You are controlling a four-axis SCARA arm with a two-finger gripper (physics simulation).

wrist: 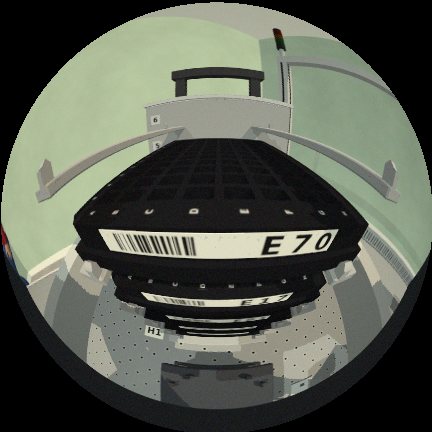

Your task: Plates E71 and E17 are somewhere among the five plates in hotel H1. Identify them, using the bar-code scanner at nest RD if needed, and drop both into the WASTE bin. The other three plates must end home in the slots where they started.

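Frame: origin at the arm's base, x ahead, y left, z up, level; centimetres.
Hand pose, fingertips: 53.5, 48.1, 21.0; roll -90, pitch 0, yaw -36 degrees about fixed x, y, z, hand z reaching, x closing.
Observation:
Things, the pixels of their top centre, and the offset from my fingertips, as dx, dy, dz. "*": a spot on its surface instead.
- Black plate E70, top centre: [217, 149] -1.4, -2.0, +2.5
- Plate E17, top centre: [216, 195] -1.4, -1.9, -0.3
- dark block, surface spot: [217, 387] * -9.1, -12.7, -13.8
- H1 label, surface spot: [154, 331] * -12.5, -0.9, -19.7
Black plate E70 [220, 267], with its bar code and name facing me, fills the middle of the wrist view at the top of the stack in hotel H1 [217, 117]. My gripper [218, 205] is shut on plate E70 by its two sides; its fingertips are hidden by the plate. Plate E17 [217, 310] lies level below it, apart from it. More plates are stacked under E17, their names foreshortened and not readable. E71's name cannot be made out. The WASTE bin and the bar-code scanner do not show clearly.
A pair of bare support rails [100, 152] [340, 155] of the hotel reaches out above plate E70, with upright tips. A dark block [217, 387] is on the perforated deck in front of the hotel, near the H1 label [154, 331]. A signal tower [279, 40] stands behind at the right.

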